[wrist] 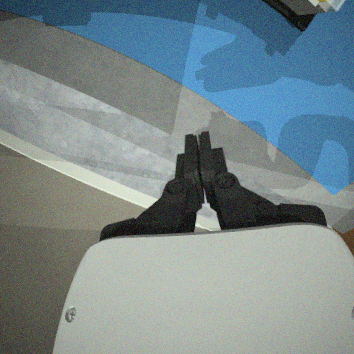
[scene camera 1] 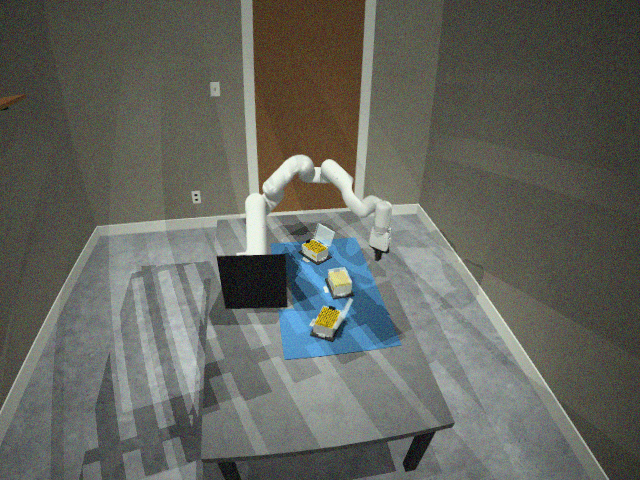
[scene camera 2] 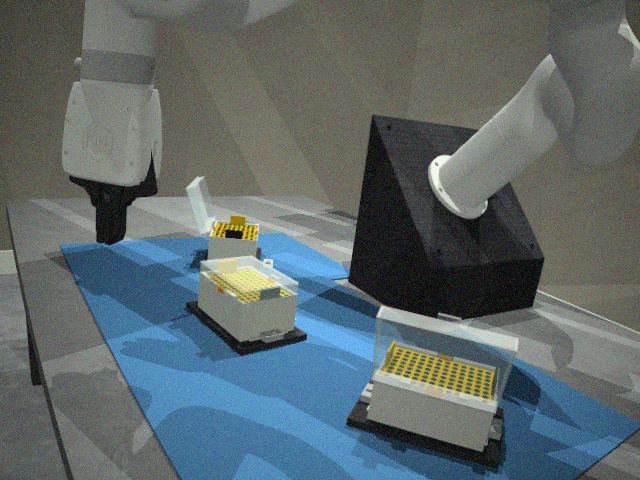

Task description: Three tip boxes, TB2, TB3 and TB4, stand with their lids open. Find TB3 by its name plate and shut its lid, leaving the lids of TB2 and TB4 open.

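Places are measured from the arm's base along level axes (x ahead, y left, z up), in millimetres.
Where they show: gripper, fingertip midpoint: [wrist: 200,149] [scene camera 1: 377,259] [scene camera 2: 110,241]; arm's base at its link origin: [scene camera 1: 257,260] [scene camera 2: 456,187].
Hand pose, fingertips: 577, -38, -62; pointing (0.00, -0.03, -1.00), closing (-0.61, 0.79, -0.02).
Observation:
Each offset is from my fingertips to the top centre of the thing, as dx, dy, dz. Level surfaces: height alone.
The middle tip box @(-203, -4, -60) [scene camera 1: 339,284] [scene camera 2: 248,310] has its clear lid down over its yellow rack. The box nearest scene camera 1 [scene camera 1: 325,322] [scene camera 2: 232,248] has its lid @(-262, -287, +17) [scene camera 1: 344,313] [scene camera 2: 199,204] standing open. The box farthest from scene camera 1 [scene camera 1: 314,251] [scene camera 2: 429,413] also has its lid @(-185, +322, +17) [scene camera 1: 324,234] [scene camera 2: 465,333] raised. The name plates are too small or turned away to read. My gripper [scene camera 1: 377,257] [scene camera 2: 110,241] [wrist: 200,149] is shut and empty, above the table's side, apart from the boxes. A corner of one box [wrist: 300,9] shows in the wrist view.
The boxes stand on black bases on a blue mat @(dz -137) [scene camera 1: 372,335] [scene camera 2: 206,397] [wrist: 240,55]. The mat lies on a grey table @(dz -140) [scene camera 1: 330,408] [scene camera 2: 93,382]. A black wedge-shaped mount [scene camera 1: 253,281] [scene camera 2: 392,248] carries the arm's base beside the mat.

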